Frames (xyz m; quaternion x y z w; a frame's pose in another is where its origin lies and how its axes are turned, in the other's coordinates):
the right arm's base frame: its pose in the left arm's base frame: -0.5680 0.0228 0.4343 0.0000 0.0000 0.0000 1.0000
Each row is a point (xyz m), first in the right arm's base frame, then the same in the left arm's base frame.
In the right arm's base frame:
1: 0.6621 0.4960 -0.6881
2: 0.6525 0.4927 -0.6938
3: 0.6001 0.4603 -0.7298
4: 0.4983 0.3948 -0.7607
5: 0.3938 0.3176 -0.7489
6: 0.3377 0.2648 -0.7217
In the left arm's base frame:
1: 0.0941 0.5188 -0.2538
2: 0.0845 0.5155 -0.2595
3: 0.0321 0.4831 -0.2955
4: -0.0697 0.4176 -0.3264
5: -0.1742 0.3404 -0.3146
6: -0.2303 0.2876 -0.2874

